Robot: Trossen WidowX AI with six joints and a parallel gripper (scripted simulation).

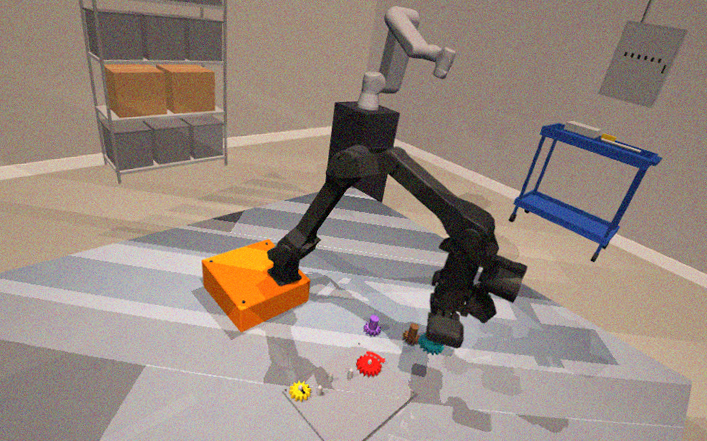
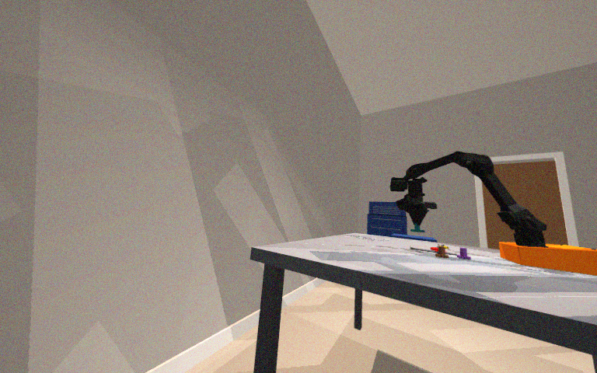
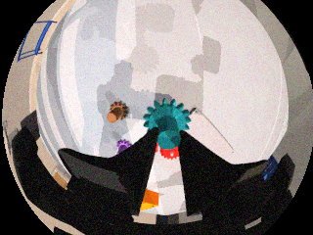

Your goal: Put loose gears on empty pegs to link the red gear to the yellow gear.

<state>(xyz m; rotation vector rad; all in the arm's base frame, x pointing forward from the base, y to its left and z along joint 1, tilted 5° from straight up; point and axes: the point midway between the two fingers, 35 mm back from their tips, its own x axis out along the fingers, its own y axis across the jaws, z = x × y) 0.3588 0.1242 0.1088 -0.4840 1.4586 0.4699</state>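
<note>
The red gear is 70 mm behind my gripper tip, 90 mm to the right of it and 100 mm below it. From my gripper tip the other things lie so: teal gear: 10 mm below; then red arrow: 80 mm behind, 60 mm to the right, 110 mm below; then brown gear: 80 mm behind, 60 mm to the left, 100 mm below.
</note>
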